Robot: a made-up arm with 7 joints.
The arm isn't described. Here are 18 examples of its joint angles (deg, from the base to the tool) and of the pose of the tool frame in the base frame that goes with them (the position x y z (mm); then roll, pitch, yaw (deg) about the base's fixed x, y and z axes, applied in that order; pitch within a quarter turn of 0, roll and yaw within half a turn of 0).
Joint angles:
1: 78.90 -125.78 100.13 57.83 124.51 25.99 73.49
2: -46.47 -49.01 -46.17 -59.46 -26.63 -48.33 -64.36
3: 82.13 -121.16 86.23 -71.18 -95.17 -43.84 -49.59
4: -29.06 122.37 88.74 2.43 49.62 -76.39 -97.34
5: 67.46 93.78 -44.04 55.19 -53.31 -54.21 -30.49
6: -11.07 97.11 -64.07 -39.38 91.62 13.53 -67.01
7: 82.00 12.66 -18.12 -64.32 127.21 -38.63 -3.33
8: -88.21 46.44 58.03 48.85 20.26 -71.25 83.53
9: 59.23 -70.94 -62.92 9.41 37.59 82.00 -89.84
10: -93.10 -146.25 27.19 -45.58 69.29 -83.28 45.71
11: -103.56 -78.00 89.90 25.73 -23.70 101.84 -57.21
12: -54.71 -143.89 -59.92 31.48 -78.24 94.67 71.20
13: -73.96 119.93 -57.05 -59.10 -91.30 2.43 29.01
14: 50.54 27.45 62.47 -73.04 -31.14 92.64 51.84
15: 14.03 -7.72 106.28 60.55 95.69 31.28 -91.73
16: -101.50 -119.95 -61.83 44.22 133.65 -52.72 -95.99
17: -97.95 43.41 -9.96 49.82 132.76 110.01 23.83
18: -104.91 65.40 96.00 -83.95 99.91 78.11 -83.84
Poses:
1: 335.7 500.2 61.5 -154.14 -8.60 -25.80
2: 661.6 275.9 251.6 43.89 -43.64 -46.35
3: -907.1 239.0 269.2 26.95 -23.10 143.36
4: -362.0 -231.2 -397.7 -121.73 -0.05 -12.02
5: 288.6 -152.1 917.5 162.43 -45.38 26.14
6: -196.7 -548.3 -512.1 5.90 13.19 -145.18
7: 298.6 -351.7 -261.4 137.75 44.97 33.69
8: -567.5 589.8 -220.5 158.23 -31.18 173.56
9: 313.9 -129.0 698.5 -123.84 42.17 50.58
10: -15.0 -378.2 -303.0 -173.91 17.25 -5.67
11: 269.7 -380.2 225.5 1.72 63.55 116.52
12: 147.8 -481.1 -441.1 28.41 12.27 -88.38
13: -543.5 -294.3 -549.8 97.77 13.09 -148.42
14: 294.2 484.9 -331.8 -80.16 23.62 89.29
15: 259.0 348.9 -511.3 1.33 -16.04 26.41
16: 99.8 196.5 -467.1 -64.46 21.93 -33.18
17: 150.4 94.3 -575.2 67.96 38.95 -104.75
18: 180.6 190.7 793.7 -174.43 -36.64 -138.64
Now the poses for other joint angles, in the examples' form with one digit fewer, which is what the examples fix.
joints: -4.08 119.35 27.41 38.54 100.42 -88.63 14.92
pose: 7 -471 242 130.4 -20.1 21.1
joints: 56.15 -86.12 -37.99 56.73 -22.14 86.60 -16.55
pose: 176 -390 737 -152.0 -35.1 71.9
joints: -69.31 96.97 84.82 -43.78 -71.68 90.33 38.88
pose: 168 767 115 62.8 -38.9 17.1
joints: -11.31 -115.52 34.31 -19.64 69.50 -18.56 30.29
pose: 142 -475 667 34.2 -10.1 -47.5
